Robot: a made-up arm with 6 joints. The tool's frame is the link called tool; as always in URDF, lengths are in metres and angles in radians.
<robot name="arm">
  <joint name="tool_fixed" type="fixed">
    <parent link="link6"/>
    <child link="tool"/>
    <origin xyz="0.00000 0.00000 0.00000" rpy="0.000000 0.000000 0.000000"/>
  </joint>
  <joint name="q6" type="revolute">
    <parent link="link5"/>
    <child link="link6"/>
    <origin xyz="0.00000 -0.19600 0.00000" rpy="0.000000 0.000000 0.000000"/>
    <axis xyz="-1 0 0"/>
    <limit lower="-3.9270" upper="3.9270"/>
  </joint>
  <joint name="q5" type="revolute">
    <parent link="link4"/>
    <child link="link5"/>
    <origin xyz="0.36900 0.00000 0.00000" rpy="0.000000 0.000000 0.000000"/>
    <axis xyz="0 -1 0"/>
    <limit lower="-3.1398" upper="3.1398"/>
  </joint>
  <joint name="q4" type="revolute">
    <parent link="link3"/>
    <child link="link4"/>
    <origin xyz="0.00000 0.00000 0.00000" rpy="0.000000 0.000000 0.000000"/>
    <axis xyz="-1 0 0"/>
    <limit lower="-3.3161" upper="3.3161"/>
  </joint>
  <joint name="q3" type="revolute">
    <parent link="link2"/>
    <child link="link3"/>
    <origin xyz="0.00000 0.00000 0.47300" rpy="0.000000 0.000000 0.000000"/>
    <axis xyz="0 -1 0"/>
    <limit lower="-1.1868" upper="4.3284"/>
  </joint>
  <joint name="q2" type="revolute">
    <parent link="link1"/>
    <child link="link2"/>
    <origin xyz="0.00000 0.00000 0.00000" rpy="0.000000 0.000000 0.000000"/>
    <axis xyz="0 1 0"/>
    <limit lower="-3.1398" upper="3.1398"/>
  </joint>
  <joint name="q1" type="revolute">
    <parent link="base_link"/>
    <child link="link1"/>
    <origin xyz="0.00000 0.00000 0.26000" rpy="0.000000 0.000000 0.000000"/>
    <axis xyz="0 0 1"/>
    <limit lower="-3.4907" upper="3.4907"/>
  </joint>
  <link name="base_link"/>
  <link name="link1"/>
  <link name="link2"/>
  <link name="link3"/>
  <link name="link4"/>
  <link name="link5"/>
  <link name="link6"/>
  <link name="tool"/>
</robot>
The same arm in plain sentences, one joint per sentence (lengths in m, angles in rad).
The arm has six revolute joints in a row. What follows holds with every joint at zero, and every direction is one of the base frame's. The first joint lies 0.2600 m along +z from the base frame's origin and turns about +z, from -3.4907 to 3.4907 rad. The second joint lies at the same point as the first joint and turns about +y, from -3.1398 to 3.1398 rad. The third joint lies 0.4730 m along +z from the second joint and turns about -y, from -1.1868 to 4.3284 rad. The fourth joint lies at the same point as the third joint and turns about -x, from -3.3161 to 3.3161 rad. The fifth joint lies 0.3690 m along +x from the fourth joint and turns about -y, from -3.1398 to 3.1398 rad. The sixth joint lies 0.1960 m along -y from the fifth joint and turns about -x, from -3.9270 to 3.9270 rad. The tool frame, which is the frame that the pose is given for, lies at the same point as the sixth joint; its axes are parallel to the base frame's.
